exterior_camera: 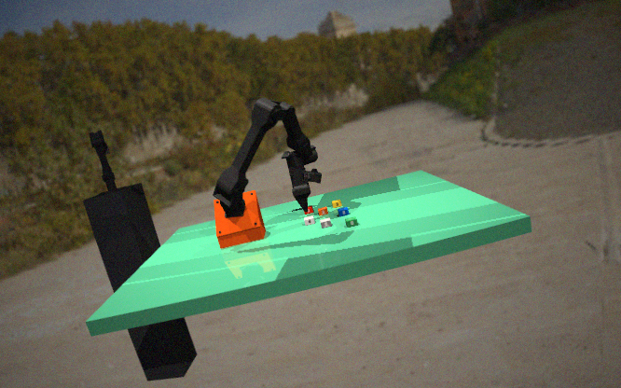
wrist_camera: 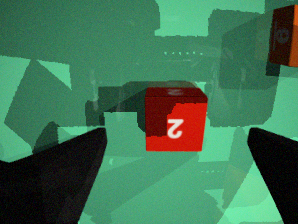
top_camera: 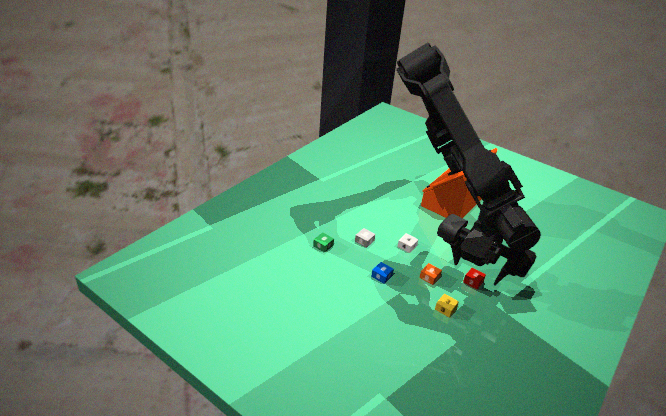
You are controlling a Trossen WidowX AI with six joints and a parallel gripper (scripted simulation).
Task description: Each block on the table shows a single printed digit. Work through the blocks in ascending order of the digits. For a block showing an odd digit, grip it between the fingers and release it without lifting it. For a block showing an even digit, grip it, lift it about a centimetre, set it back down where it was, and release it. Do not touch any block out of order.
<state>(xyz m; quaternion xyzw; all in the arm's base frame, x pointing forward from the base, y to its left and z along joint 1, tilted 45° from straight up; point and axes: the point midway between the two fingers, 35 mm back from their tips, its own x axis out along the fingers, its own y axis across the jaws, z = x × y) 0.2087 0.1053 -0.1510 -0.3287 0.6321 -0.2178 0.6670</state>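
Right now the red block is 10 mm ahead of my gripper tip. From my gripper tip the other things lie so: yellow block 110 mm ahead, 10 mm to the left; then orange block 70 mm ahead, 70 mm to the right; then white block 20 mm ahead, 160 mm to the right.
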